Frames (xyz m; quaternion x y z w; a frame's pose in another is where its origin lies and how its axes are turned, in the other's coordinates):
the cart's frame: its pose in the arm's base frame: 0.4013 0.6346 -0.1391 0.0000 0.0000 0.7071 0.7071
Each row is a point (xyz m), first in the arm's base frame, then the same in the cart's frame.
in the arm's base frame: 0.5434 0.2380 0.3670
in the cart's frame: -0.3966 -0.1421 0.5061
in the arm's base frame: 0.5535 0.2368 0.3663
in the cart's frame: -0.3978 -0.1522 0.5054
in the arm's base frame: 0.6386 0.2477 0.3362
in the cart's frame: -0.3869 -0.2373 0.4753
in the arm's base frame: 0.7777 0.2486 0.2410
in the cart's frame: -0.3860 -0.3764 0.3801
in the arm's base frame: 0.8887 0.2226 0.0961
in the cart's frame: -0.4120 -0.4874 0.2352
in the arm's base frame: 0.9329 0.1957 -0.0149
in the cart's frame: -0.4389 -0.5316 0.1242
